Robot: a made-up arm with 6 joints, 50 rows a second.
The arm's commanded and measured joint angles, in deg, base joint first. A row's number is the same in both.
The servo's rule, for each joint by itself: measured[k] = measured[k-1] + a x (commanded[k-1-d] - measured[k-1]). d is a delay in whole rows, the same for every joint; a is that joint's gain. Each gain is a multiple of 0.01, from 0.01 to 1. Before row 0 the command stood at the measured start. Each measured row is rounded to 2 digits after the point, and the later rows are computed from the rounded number. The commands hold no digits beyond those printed.
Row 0, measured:
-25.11, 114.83, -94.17, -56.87, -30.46, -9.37
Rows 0 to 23, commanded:
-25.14, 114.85, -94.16, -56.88, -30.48, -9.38
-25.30, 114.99, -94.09, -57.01, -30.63, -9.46
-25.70, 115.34, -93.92, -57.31, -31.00, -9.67
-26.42, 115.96, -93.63, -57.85, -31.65, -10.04
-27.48, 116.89, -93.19, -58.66, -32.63, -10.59
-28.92, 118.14, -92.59, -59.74, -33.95, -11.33
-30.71, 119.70, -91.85, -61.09, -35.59, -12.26
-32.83, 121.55, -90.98, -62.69, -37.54, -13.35
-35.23, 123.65, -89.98, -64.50, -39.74, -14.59
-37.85, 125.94, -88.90, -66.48, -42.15, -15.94
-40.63, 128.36, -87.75, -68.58, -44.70, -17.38
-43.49, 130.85, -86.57, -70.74, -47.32, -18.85
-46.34, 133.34, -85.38, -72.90, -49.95, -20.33
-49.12, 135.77, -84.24, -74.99, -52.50, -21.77
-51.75, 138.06, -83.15, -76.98, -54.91, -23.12
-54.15, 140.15, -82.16, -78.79, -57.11, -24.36
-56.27, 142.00, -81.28, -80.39, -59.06, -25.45
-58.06, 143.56, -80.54, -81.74, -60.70, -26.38
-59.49, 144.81, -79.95, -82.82, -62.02, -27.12
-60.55, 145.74, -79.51, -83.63, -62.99, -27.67
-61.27, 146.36, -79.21, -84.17, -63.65, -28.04
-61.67, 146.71, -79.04, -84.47, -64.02, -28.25
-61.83, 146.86, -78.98, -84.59, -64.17, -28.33
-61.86, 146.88, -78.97, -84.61, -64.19, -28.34
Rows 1 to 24, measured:
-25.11, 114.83, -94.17, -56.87, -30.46, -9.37
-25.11, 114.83, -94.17, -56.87, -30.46, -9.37
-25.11, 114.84, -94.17, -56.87, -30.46, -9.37
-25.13, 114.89, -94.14, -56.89, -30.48, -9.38
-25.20, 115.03, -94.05, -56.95, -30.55, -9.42
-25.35, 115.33, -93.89, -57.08, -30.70, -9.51
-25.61, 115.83, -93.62, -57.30, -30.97, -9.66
-26.01, 116.57, -93.22, -57.64, -31.39, -9.89
-26.57, 117.57, -92.69, -58.12, -31.98, -10.22
-27.32, 118.84, -92.02, -58.76, -32.76, -10.66
-28.27, 120.38, -91.22, -59.56, -33.74, -11.21
-29.42, 122.16, -90.32, -60.53, -34.92, -11.87
-30.77, 124.14, -89.32, -61.66, -36.29, -12.64
-32.30, 126.29, -88.25, -62.93, -37.83, -13.51
-33.98, 128.55, -87.13, -64.33, -39.53, -14.46
-35.80, 130.86, -86.00, -65.82, -41.35, -15.48
-37.71, 133.16, -84.89, -67.38, -43.25, -16.55
-39.68, 135.40, -83.83, -68.98, -45.19, -17.64
-41.67, 137.51, -82.84, -70.58, -47.13, -18.73
-43.64, 139.45, -81.94, -72.14, -49.03, -19.80
-45.54, 141.17, -81.16, -73.64, -50.85, -20.82
-47.34, 142.63, -80.52, -75.04, -52.55, -21.78
-49.01, 143.82, -80.01, -76.32, -54.10, -22.66
-50.53, 144.74, -79.63, -77.46, -55.49, -23.44
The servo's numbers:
d 2
a 0.12 0.32 0.39 0.14 0.14 0.14

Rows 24 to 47, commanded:
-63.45, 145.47, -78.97, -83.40, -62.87, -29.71
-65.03, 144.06, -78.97, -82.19, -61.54, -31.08
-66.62, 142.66, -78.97, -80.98, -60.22, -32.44
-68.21, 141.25, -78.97, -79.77, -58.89, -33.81
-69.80, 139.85, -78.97, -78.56, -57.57, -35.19
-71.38, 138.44, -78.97, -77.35, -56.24, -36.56
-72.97, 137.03, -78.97, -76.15, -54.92, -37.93
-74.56, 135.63, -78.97, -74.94, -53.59, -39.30
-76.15, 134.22, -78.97, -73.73, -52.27, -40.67
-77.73, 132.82, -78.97, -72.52, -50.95, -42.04
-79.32, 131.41, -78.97, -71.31, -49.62, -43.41
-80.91, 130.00, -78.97, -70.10, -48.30, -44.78
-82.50, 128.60, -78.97, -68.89, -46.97, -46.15
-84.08, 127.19, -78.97, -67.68, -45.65, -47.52
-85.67, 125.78, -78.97, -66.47, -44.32, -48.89
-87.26, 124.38, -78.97, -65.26, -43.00, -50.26
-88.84, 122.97, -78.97, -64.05, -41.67, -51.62
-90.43, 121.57, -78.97, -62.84, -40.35, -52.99
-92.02, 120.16, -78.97, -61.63, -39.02, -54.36
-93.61, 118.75, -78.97, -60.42, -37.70, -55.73
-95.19, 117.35, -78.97, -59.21, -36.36, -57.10
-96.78, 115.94, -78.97, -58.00, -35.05, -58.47
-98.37, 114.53, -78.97, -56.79, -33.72, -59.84
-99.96, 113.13, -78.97, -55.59, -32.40, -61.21
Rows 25 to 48, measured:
-51.89, 145.42, -79.38, -78.46, -56.71, -24.12
-53.09, 145.89, -79.22, -79.32, -57.76, -24.71
-54.33, 145.76, -79.12, -79.89, -58.48, -25.41
-55.61, 145.22, -79.06, -80.21, -58.91, -26.20
-56.93, 144.40, -79.02, -80.32, -59.09, -27.07
-58.28, 143.39, -79.00, -80.24, -59.06, -28.01
-59.66, 142.26, -78.99, -80.00, -58.85, -29.02
-61.07, 141.04, -78.98, -79.63, -58.48, -30.08
-62.50, 139.76, -78.98, -79.14, -57.98, -31.18
-63.95, 138.44, -78.98, -78.55, -57.37, -32.32
-65.41, 137.09, -78.98, -77.88, -56.66, -33.49
-66.89, 135.72, -78.98, -77.13, -55.86, -34.69
-68.38, 134.34, -78.98, -76.32, -54.99, -35.91
-69.88, 132.95, -78.98, -75.45, -54.05, -37.15
-71.39, 131.56, -78.98, -74.53, -53.06, -38.41
-72.91, 130.16, -78.98, -73.57, -52.02, -39.69
-74.44, 128.76, -78.98, -72.58, -50.94, -40.98
-75.98, 127.36, -78.98, -71.56, -49.83, -42.28
-77.52, 125.96, -78.98, -70.51, -48.69, -43.59
-79.07, 124.56, -78.98, -69.44, -47.52, -44.91
-80.62, 123.15, -78.98, -68.35, -46.33, -46.23
-82.18, 121.74, -78.98, -67.24, -45.12, -47.56
-83.74, 120.34, -78.98, -66.12, -43.89, -48.90
-85.30, 118.93, -78.98, -64.98, -42.65, -50.24

